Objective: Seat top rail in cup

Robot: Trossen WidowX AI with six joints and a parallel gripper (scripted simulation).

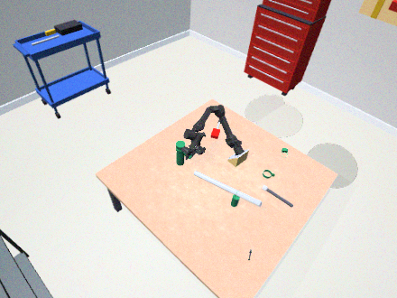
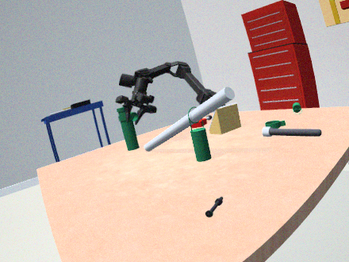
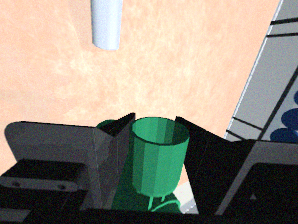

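The green rail-end cup lies 30 mm above my gripper tip, 20 mm to the right of it and 20 mm behind it. From my gripper tip the other things lie so: black bolt (700 mm to the left, 210 mm ahead, 120 mm below); then short green post (420 mm to the left, 20 mm below, 10 mm behind); then red object (520 mm behind, 130 mm to the right, 110 mm below).
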